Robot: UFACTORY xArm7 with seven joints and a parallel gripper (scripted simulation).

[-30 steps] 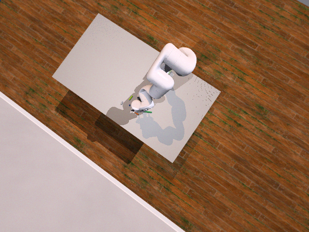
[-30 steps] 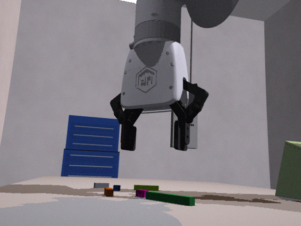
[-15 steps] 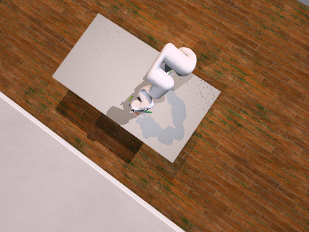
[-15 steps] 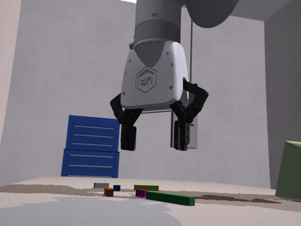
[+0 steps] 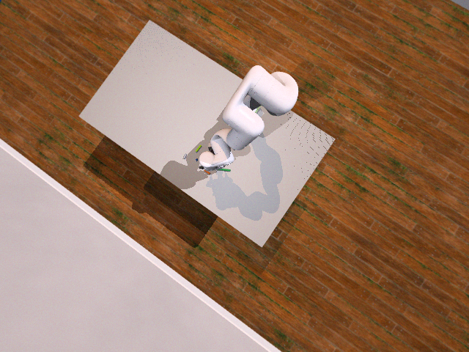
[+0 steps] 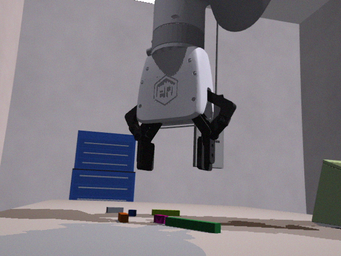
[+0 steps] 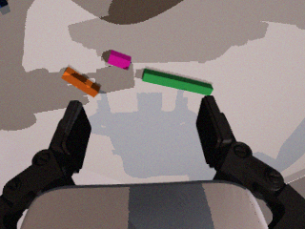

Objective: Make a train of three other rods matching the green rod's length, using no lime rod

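The blue rod lies 130 mm to the right of my hand, 70 mm below it and 50 mm ahead of it. The rest, counted from my hand: orange rod (70 mm below, 60 mm ahead, 30 mm to the right); then magenta rod (70 mm below, 20 mm to the right, 10 mm ahead); then green rod (70 mm below, 40 mm to the left, 20 mm behind).
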